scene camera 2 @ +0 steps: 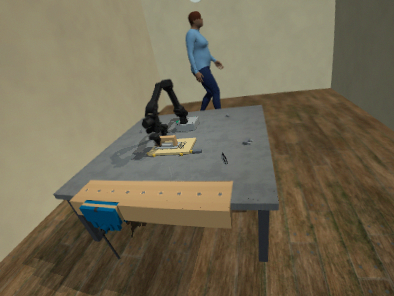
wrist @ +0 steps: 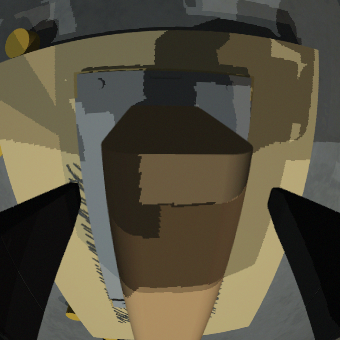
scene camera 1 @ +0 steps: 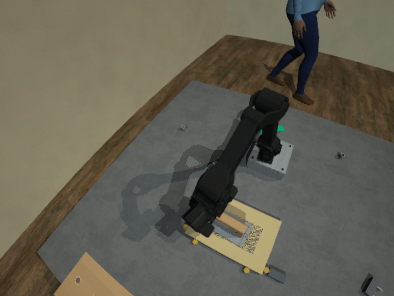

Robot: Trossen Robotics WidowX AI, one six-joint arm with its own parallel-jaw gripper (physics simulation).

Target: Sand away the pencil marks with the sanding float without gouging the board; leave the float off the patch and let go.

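Where they show: gripper, fingertip midpoint: (scene camera 2: 162, 142) (wrist: 177, 195) (scene camera 1: 216, 214); arm's base at its link origin: (scene camera 2: 184, 122) (scene camera 1: 265, 156).
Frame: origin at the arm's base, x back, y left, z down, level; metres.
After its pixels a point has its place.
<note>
The sanding float has a tan wooden handle (scene camera 1: 233, 225) {x -0.333, y -0.022, z -0.033 m} (scene camera 2: 169, 139) {x -0.340, y -0.020, z -0.015 m} (wrist: 185, 180) on a grey-blue plate (wrist: 97, 132) {x -0.346, y -0.120, z 0.038 m}. It lies on the pale yellow board (scene camera 1: 271, 232) {x -0.284, y 0.113, z 0.042 m} (wrist: 35, 172) {x -0.393, y -0.102, z 0.042 m}. Dark pencil marks (scene camera 1: 254, 240) (wrist: 93, 245) show on the board beside the plate and at its end; the plate covers part of the board. My gripper (wrist: 177, 195) {x -0.310, y -0.093, z 0.014 m} is open and empty, with one finger on each side of the handle and a gap on both sides. In the scene views the arm's wrist hangs low over the handle's far-left end, and the fingertips are hard to see there.
Yellow pegs (scene camera 1: 195, 242) (wrist: 19, 42) stand around the board's edge. A small grey block (scene camera 1: 276, 274) {x -0.411, y 0.172, z 0.046 m} (scene camera 2: 197, 151) {x -0.422, y 0.180, z 0.049 m} sits at its corner. A drilled wooden beam (scene camera 2: 155, 191) {x -0.785, y 0.021, z 0.060 m} with a blue item (scene camera 2: 101, 216) {x -0.924, y -0.253, z 0.107 m} is at the table's front edge. A person (scene camera 1: 306, 45) (scene camera 2: 201, 55) stands behind the table.
</note>
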